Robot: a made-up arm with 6 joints.
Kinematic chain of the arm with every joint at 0, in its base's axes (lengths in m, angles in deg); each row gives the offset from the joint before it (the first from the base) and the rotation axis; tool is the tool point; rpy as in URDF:
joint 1: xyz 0 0 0.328 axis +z
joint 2: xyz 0 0 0 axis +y
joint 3: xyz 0.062 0 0.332 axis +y
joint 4: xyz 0.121 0 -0.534 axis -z
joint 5: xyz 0 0 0 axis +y
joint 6: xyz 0.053 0 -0.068 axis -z
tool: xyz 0 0 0 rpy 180 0 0
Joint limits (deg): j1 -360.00..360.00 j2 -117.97..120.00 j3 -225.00..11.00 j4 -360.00..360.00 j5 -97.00..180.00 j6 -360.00..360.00
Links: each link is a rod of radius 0.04 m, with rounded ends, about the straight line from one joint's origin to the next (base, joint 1, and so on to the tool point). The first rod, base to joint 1, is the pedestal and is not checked.
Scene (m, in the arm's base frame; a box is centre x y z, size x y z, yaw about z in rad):
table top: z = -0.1
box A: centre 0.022 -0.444 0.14 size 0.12 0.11 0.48 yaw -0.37
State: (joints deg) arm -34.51 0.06 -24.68 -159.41 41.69 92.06
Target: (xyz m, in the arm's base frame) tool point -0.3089 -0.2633 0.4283
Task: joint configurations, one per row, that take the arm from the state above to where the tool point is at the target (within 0.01 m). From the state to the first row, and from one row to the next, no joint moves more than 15 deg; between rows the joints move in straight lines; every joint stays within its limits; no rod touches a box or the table.
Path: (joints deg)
1: -47.17 -10.86 -28.70 -158.79 40.54 80.79
2: -59.83 -21.78 -32.71 -158.16 39.39 69.52
3: -72.49 -32.70 -36.73 -157.54 38.23 58.26
4: -85.69 -35.74 -32.23 -157.02 40.49 65.02
5: -98.90 -38.78 -27.73 -156.50 42.74 71.78
6: -112.11 -41.82 -23.23 -155.98 44.99 78.54
7: -125.32 -44.86 -18.73 -155.46 47.24 85.30
8: -138.52 -47.91 -14.23 -154.94 49.50 92.06

